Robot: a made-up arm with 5 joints.
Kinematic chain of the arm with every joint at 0, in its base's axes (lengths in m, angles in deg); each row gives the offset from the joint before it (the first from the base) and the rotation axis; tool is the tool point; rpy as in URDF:
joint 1: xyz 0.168 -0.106 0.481 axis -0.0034 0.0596 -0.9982
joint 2: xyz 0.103 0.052 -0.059 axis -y
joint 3: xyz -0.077 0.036 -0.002 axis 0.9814 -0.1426 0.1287
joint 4: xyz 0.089 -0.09 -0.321 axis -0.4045 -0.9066 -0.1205
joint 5: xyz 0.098 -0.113 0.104 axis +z
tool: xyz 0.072 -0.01 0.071 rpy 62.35 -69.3 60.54
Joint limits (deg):
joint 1: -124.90..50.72
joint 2: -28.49..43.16
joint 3: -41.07..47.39
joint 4: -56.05..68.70
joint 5: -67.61..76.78
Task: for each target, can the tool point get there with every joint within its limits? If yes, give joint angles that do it. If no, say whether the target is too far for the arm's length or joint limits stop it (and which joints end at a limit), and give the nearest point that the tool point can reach.
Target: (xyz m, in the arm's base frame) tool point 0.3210 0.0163 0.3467
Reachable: yes | joints -36.02 25.23 30.45 40.40 19.98
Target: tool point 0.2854 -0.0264 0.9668
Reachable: no: joint limits stop it (at a limit: joint 2, joint 3) | nearest point 0.3462 0.0565 0.5559 | short by 0.424 m
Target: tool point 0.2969 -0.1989 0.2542
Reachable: yes | joints 4.27 -7.56 25.41 28.32 -56.74
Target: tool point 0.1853 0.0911 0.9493
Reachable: no: joint limits stop it (at a limit: joint 1, joint 2, joint 3) | nearest point 0.2334 0.1493 0.5652 | short by 0.391 m
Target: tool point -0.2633 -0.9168 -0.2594
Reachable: no: too far | nearest point 0.0416 -0.4837 0.1182 | short by 0.650 m
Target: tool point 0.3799 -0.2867 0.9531
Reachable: no: joint limits stop it (at a limit: joint 2, joint 3) | nearest point 0.3976 -0.2760 0.5410 | short by 0.413 m
